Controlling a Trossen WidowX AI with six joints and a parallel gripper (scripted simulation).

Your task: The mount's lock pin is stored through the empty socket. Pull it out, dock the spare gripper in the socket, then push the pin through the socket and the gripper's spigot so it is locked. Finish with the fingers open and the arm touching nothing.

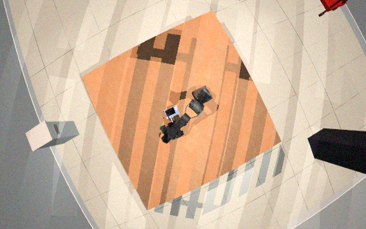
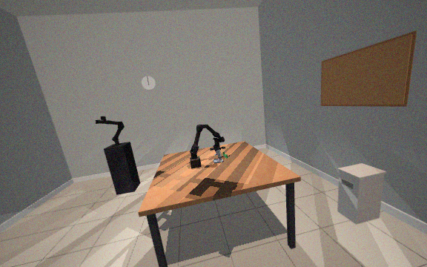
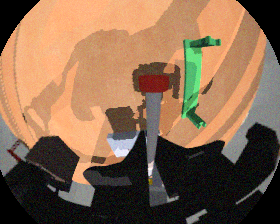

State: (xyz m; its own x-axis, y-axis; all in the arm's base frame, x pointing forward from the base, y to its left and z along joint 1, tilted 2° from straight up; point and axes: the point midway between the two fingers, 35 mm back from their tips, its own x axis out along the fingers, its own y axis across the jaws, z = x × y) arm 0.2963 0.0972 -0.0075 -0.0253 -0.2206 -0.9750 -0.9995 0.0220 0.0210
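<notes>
The grey mount lies 8 cm to the right of my gripper tip and 1 cm behind it. The rest, counted from my gripper tip: green part (9 cm ahead, 5 cm to the left, 2 cm below); then spare gripper (8 cm to the right, 8 cm above, 1 cm behind).
</notes>
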